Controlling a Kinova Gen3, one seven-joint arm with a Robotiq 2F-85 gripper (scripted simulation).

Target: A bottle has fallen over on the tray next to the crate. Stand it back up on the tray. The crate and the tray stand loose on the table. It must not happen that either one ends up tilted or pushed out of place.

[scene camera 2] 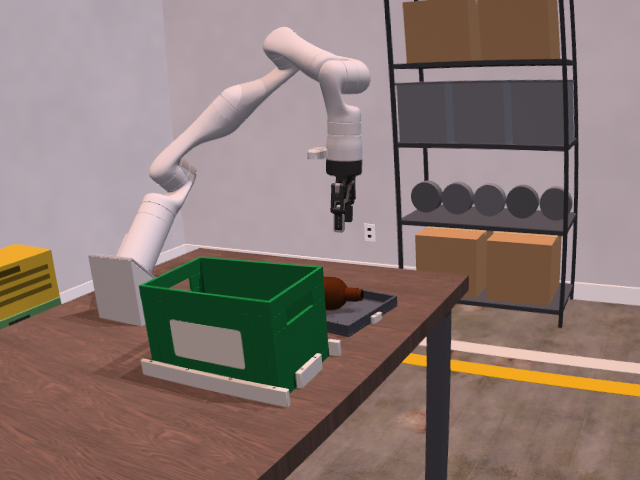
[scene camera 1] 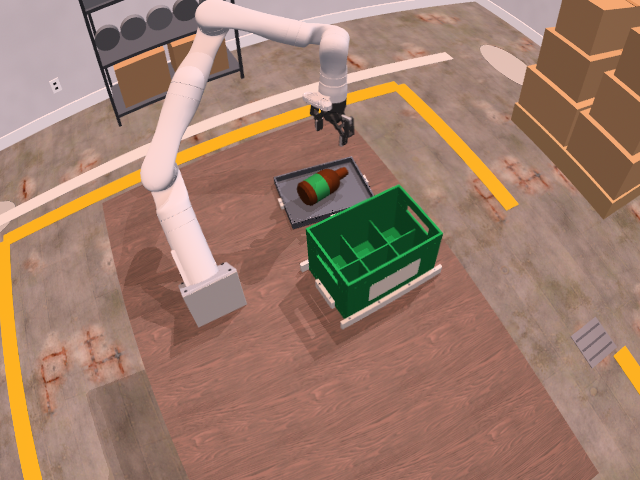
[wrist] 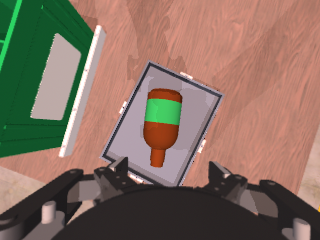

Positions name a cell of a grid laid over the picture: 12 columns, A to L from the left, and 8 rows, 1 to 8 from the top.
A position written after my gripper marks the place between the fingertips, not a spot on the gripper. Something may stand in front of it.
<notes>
In view: my gripper (scene camera 2: G4), a bottle (scene camera 1: F4), a green crate (scene camera 2: E6) and a tray (scene camera 1: G4).
The bottle also shows in scene camera 2 (scene camera 2: G5) and in the wrist view (wrist: G4). The green crate shows as well in scene camera 1 (scene camera 1: H4). The tray also shows in scene camera 2 (scene camera 2: G6) and in the wrist view (wrist: H4).
</notes>
